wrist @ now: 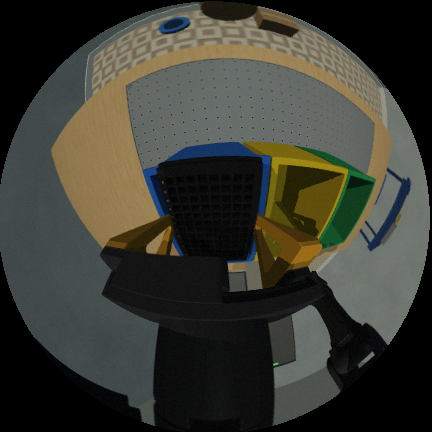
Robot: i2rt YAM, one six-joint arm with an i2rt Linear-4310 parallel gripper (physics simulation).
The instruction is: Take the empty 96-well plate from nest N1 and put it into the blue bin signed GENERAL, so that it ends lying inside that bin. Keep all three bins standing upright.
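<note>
The black 96-well plate is held between the two orange fingers of my gripper, which is shut on it. The plate is in front of the blue bin in the view and covers most of that bin's opening; the blue rim shows on its left, right and far sides. How high the plate is above the bin, or whether it reaches below the rim, I cannot tell. The bin's sign and nest N1 cannot be made out.
The yellow bin stands right beside the blue bin, and the green bin stands beyond it; both look upright. A grey perforated board lies on the wooden table behind the bins. A blue-framed object is beyond the table's right edge.
</note>
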